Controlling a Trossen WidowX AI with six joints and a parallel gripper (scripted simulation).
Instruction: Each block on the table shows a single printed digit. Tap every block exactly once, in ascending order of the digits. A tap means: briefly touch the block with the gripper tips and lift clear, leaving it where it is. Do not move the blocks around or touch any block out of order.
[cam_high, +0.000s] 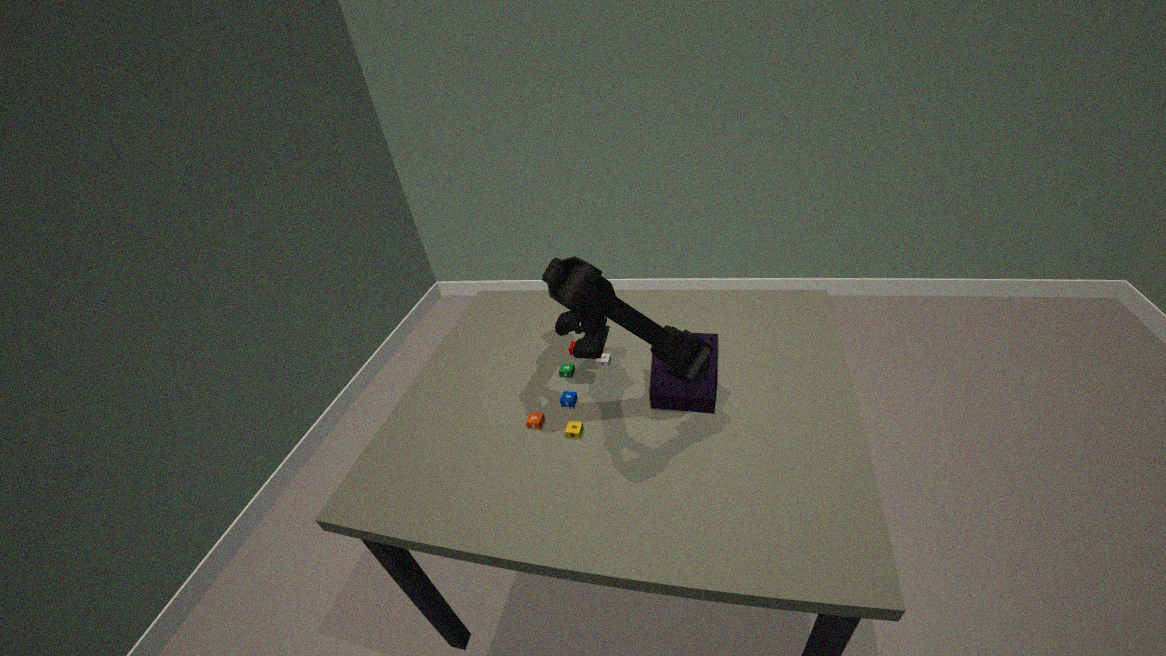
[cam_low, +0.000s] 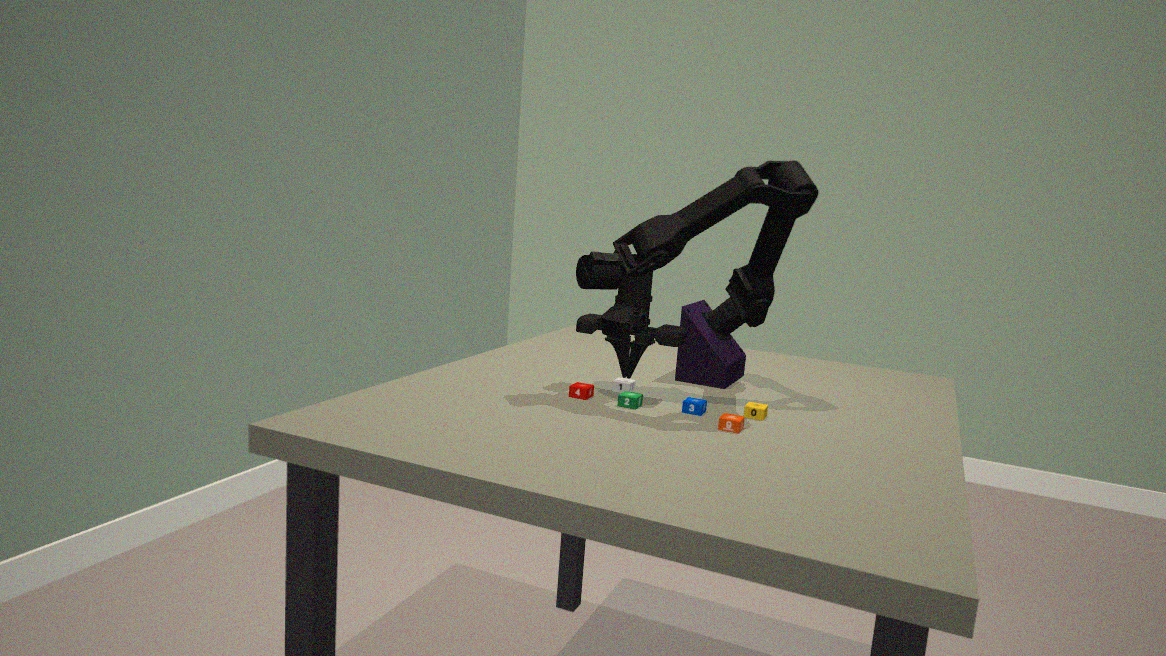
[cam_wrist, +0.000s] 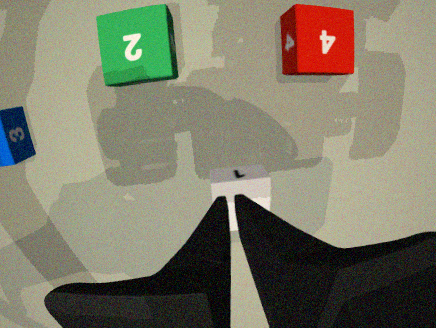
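Right now my gripper tip is 10 mm past the white block, 10 mm to the left of it and 20 mm above it. From my gripper tip the other things lie so: blue block (30 mm ahead, 140 mm to the left, 20 mm below); then red block (80 mm ahead, 40 mm to the right, 20 mm below); then green block (70 mm ahead, 50 mm to the left, 20 mm below).
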